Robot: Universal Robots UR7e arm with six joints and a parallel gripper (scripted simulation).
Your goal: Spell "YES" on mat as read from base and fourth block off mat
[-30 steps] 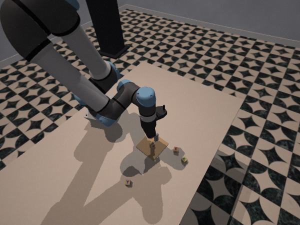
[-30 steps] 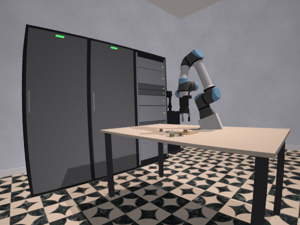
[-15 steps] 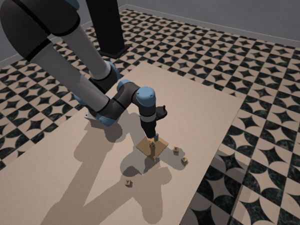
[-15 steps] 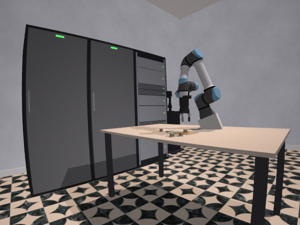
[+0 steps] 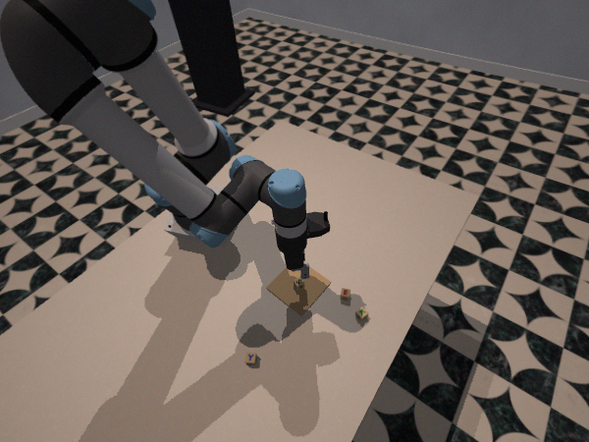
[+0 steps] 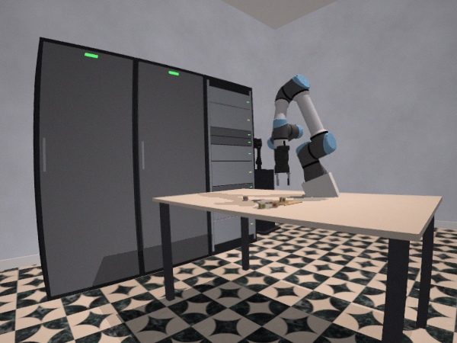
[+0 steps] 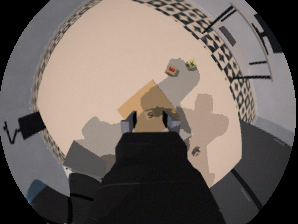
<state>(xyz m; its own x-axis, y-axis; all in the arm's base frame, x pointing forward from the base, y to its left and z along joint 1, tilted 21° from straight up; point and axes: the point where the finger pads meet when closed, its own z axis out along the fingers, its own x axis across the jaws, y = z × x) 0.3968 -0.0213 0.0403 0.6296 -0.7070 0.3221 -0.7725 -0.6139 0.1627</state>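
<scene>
The S block is 90 mm below my hand, 10 mm to the right of it and 10 mm behind it. The rest, counted from my hand: mat: 110 mm below, 10 mm to the right, 10 mm behind.
</scene>
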